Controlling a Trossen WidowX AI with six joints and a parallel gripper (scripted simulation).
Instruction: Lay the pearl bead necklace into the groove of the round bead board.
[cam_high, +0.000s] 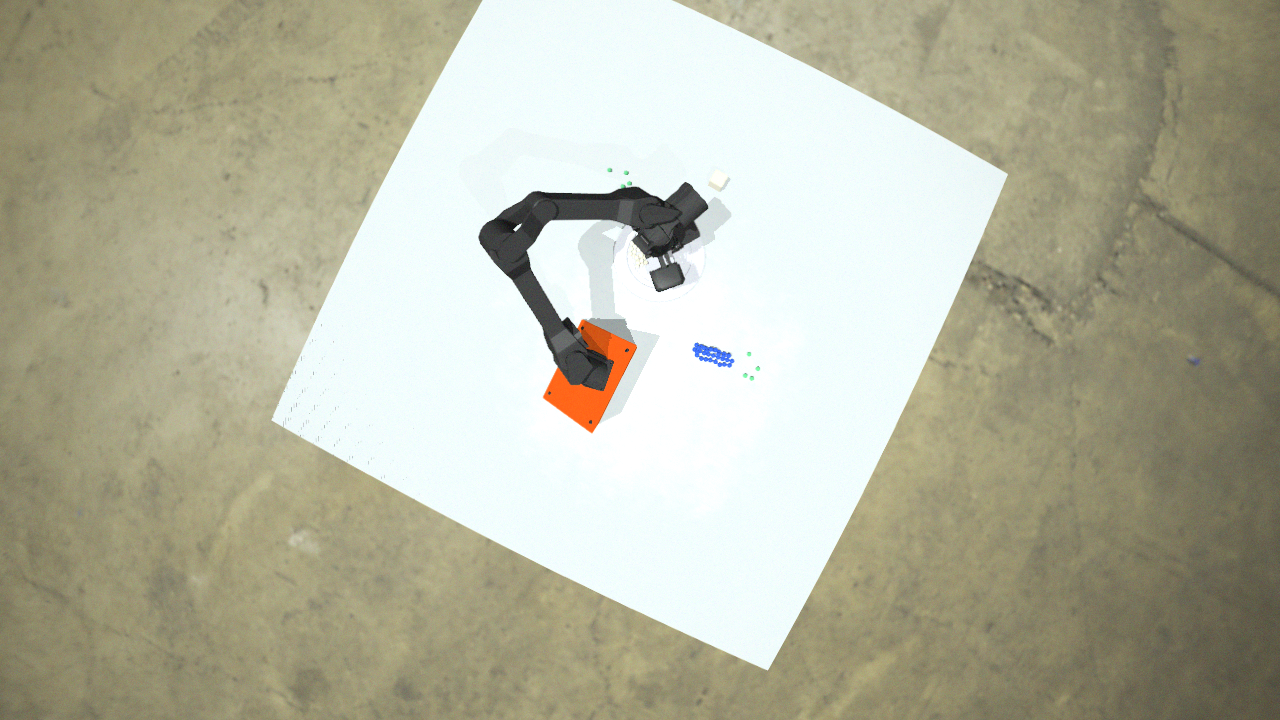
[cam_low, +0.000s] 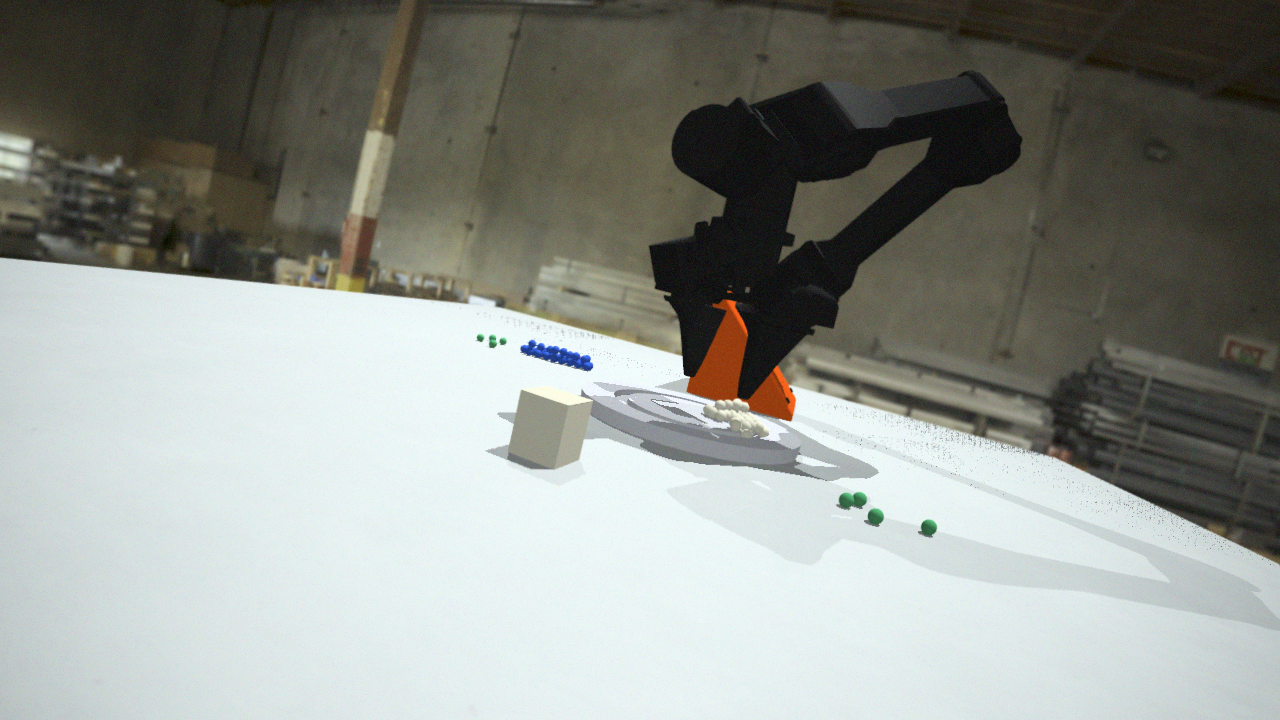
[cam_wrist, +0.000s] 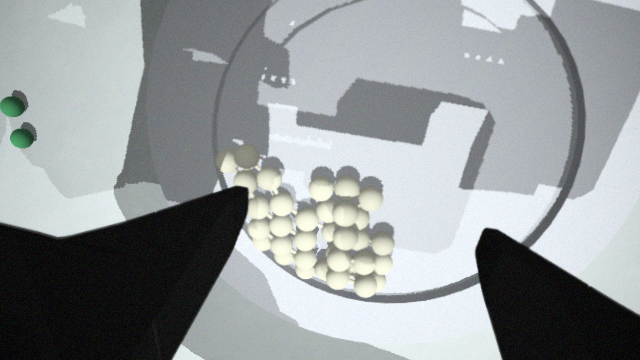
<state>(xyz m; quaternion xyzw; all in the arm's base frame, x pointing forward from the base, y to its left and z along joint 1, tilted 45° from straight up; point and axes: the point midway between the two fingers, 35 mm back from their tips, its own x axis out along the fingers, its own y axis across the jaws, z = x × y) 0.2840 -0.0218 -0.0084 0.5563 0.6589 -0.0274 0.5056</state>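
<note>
Right now the round bead board is 10 mm to the right of my gripper tip and 30 mm below it. From my gripper tip the other things lie so: cream cube (200 mm ahead, 80 mm to the right, 20 mm below).
</note>
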